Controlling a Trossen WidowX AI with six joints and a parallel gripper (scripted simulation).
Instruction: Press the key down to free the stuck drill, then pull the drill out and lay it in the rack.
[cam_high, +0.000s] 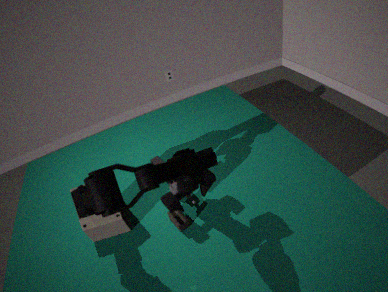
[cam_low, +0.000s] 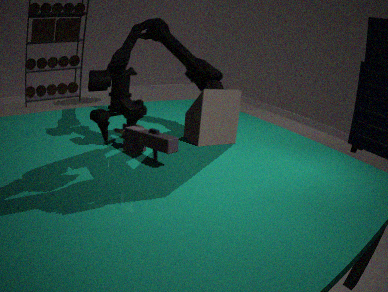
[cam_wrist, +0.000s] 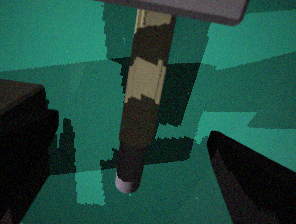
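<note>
Now: gripper tip 20 mm past the drill, 40 mm to the right of it and 30 mm below it. Also, from my gripper tip: grey housing (60 mm behind, 130 mm to the left, 40 mm above); then dark brown block (60 mm behind, 50 mm to the right, 10 mm above); then small dark key (70 mm behind, 160 mm to the left, 40 mm above).
</note>
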